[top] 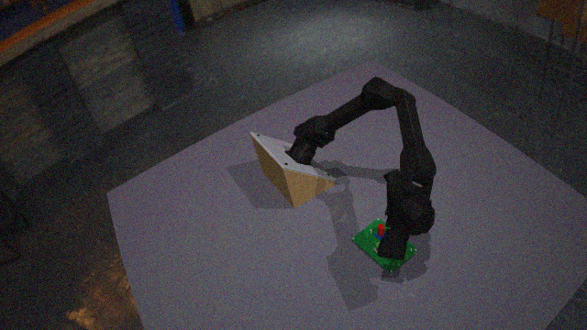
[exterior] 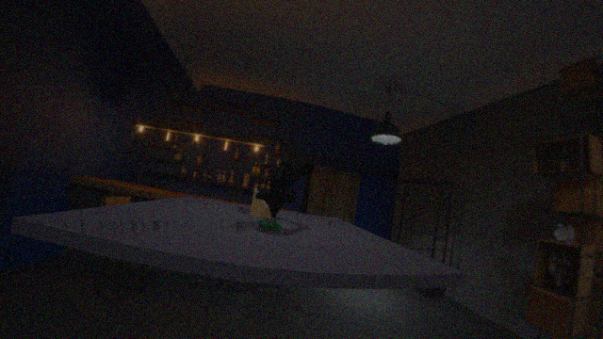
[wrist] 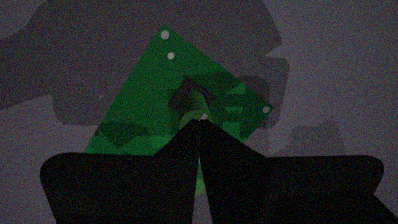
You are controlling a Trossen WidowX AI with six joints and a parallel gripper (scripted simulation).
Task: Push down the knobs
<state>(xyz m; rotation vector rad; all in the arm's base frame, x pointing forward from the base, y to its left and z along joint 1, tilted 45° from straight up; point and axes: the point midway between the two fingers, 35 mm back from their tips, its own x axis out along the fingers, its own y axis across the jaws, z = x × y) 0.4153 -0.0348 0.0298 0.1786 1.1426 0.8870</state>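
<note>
My gripper tip is 1 cm above the green knob. The rest, counted from my gripper tip: red knob: 7 cm behind, 1 cm to the left, 1 cm below.
</note>
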